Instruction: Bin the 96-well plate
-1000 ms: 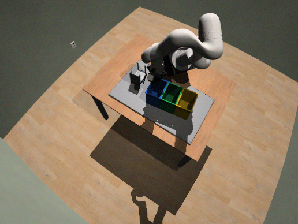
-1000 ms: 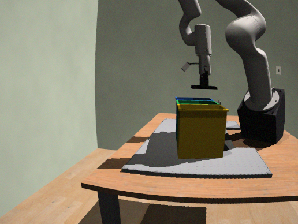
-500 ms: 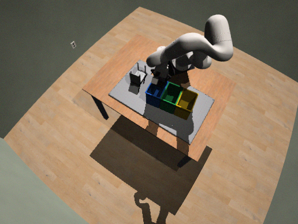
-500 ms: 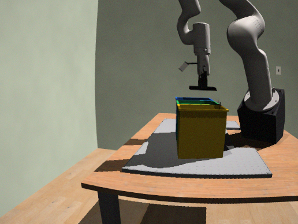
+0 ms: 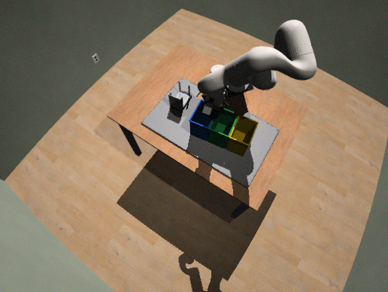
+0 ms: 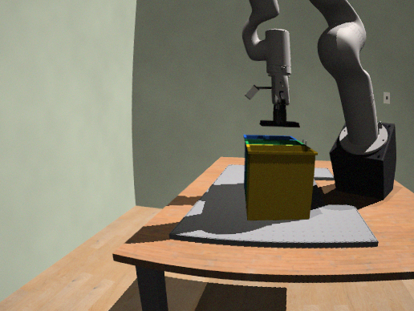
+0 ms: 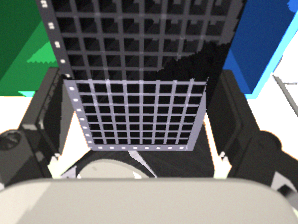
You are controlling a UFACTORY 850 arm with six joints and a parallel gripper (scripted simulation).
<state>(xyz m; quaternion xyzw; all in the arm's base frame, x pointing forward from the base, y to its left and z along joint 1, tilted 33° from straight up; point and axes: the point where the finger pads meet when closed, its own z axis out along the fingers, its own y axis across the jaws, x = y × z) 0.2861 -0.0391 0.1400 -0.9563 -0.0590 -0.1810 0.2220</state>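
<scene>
Right now the green bin is 1 cm ahead of my hand, 9 cm to the left of it and 15 cm below it. The rest, counted from my hand: 96-well plate 1 cm below; then blue bin 4 cm ahead, 4 cm to the right, 15 cm below; then yellow bin 2 cm behind, 22 cm to the left, 15 cm below.
</scene>
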